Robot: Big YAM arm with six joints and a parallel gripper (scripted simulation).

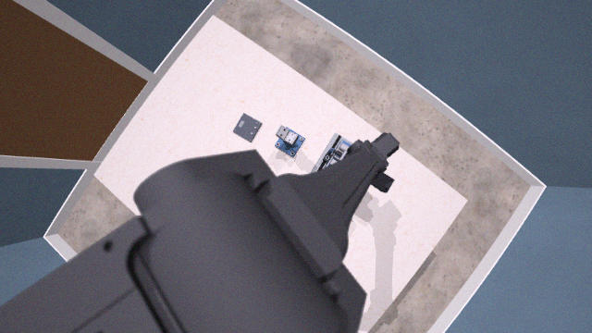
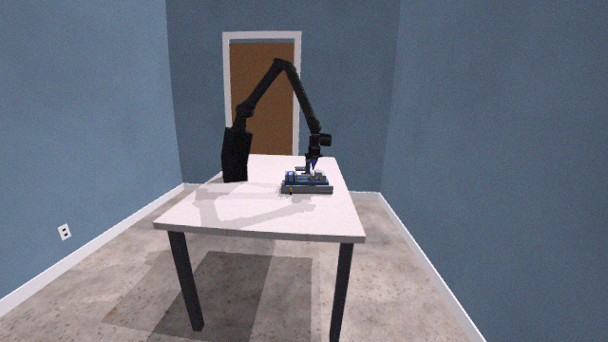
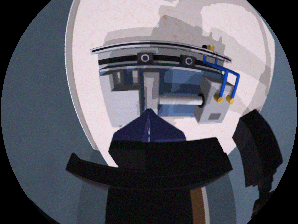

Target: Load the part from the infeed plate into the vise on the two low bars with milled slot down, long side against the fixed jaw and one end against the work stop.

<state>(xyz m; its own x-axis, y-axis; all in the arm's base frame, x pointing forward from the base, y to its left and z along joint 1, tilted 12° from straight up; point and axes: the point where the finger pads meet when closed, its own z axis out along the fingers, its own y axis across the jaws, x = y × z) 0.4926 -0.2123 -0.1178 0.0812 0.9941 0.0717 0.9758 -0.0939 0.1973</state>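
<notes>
Right now my hand is 40 mm above the part and 30 mm short of it. Round my hand: dark square plate 410 mm to the left, 120 mm below, 20 mm behind.
</notes>
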